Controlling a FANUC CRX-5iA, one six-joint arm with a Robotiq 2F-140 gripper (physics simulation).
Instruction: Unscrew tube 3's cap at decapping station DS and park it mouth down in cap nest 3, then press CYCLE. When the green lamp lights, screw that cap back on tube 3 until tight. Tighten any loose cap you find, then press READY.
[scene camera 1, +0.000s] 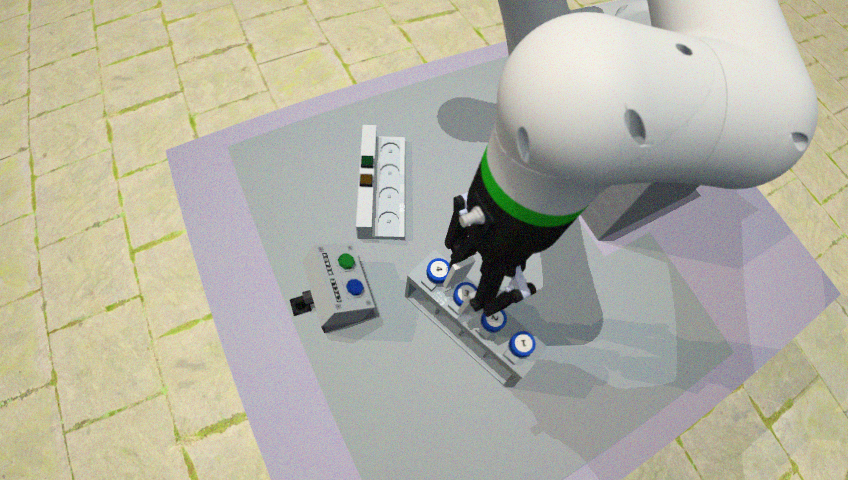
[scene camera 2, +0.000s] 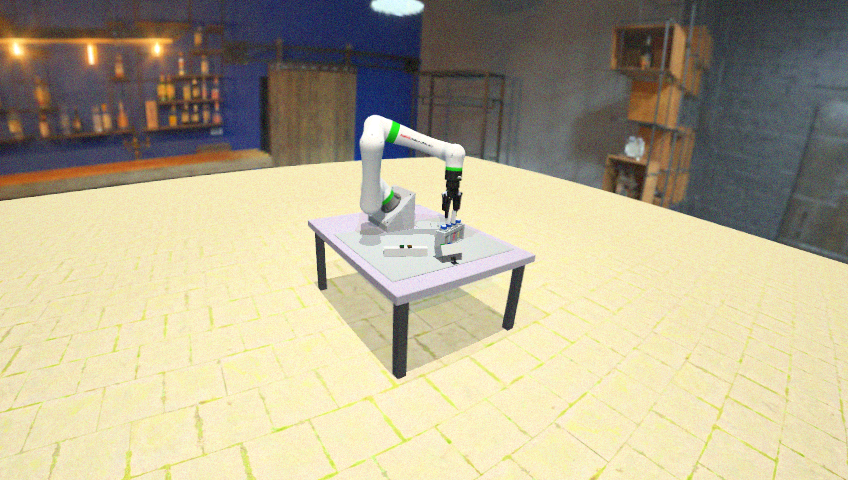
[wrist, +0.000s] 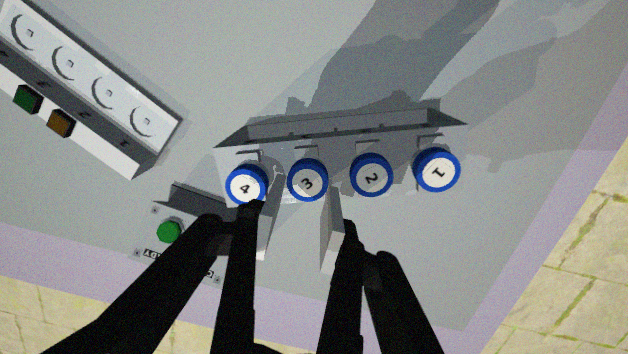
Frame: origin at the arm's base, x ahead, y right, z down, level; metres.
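Seen in the pictures: gripper, between the fingertips: (scene camera 1: 460, 295) (scene camera 2: 450, 223) (wrist: 303, 197); arm's base, origin of its link: (scene camera 2: 391, 203).
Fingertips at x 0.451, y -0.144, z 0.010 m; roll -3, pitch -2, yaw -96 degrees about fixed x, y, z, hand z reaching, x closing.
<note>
Offsets run from my fingertips to a thing's top centre. "spot": to the spot under its first point.
Four tubes with blue-rimmed white caps stand in the grey station rack {dz +0.023, dx -0.022, dy -0.022 m} (scene camera 1: 510, 379) (wrist: 330, 122). Cap 3 {dz +0.005, dx -0.011, dy +0.001 m} (scene camera 1: 461, 295) (wrist: 307, 181) sits on its tube, between cap 4 {dz +0.004, dx +0.012, dy +0.048 m} (scene camera 1: 438, 270) (wrist: 246, 186) and cap 2 {dz +0.005, dx -0.033, dy -0.046 m} (scene camera 1: 493, 320) (wrist: 371, 176). Cap 1 {dz +0.005, dx -0.056, dy -0.093 m} (scene camera 1: 522, 343) (wrist: 437, 171) is at the end. My gripper (scene camera 1: 461, 287) (scene camera 2: 451, 220) (wrist: 303, 197) points down, partly open and empty, its pads on either side of cap 3; contact and exact height cannot be told. The white cap nest {dz +0.072, dx +0.017, dy +0.280 m} (scene camera 1: 401, 184) (scene camera 2: 404, 252) has four empty round recesses. Its green lamp {dz +0.072, dx +0.036, dy +0.308 m} (scene camera 1: 367, 160) (wrist: 27, 99) looks dark.
An amber lamp {dz +0.072, dx +0.050, dy +0.271 m} (scene camera 1: 365, 179) (wrist: 61, 123), dark, sits beside the green one. The button box {dz +0.042, dx +0.152, dy +0.105 m} (scene camera 1: 357, 312) has a green button {dz +0.051, dx +0.130, dy +0.127 m} (scene camera 1: 346, 261) (wrist: 169, 231) and a blue button {dz +0.051, dx +0.130, dy +0.082 m} (scene camera 1: 354, 286), left of the rack in scene camera 1. A small black item {spot: dz +0.117, dx +0.219, dy +0.103 m} (scene camera 1: 300, 305) adjoins the box.
</note>
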